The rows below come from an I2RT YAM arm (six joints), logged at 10 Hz.
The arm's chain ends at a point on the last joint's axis. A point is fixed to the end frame.
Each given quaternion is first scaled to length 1.
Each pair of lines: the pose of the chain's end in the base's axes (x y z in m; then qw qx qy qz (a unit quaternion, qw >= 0)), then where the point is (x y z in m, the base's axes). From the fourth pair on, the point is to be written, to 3 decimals.
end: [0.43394 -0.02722 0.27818 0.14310 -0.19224 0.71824 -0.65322]
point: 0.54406 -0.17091 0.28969
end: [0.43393 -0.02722 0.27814 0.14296 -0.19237 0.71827 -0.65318]
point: 0.54405 -0.17091 0.28960
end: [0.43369 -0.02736 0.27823 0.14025 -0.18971 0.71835 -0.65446]
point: 0.54269 -0.17188 0.28999
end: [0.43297 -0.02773 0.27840 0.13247 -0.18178 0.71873 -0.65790]
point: 0.539 -0.175 0.291
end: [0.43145 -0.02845 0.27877 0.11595 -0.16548 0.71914 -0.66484]
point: 0.530 -0.180 0.293
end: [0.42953 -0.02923 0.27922 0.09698 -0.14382 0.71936 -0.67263]
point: 0.519 -0.186 0.296
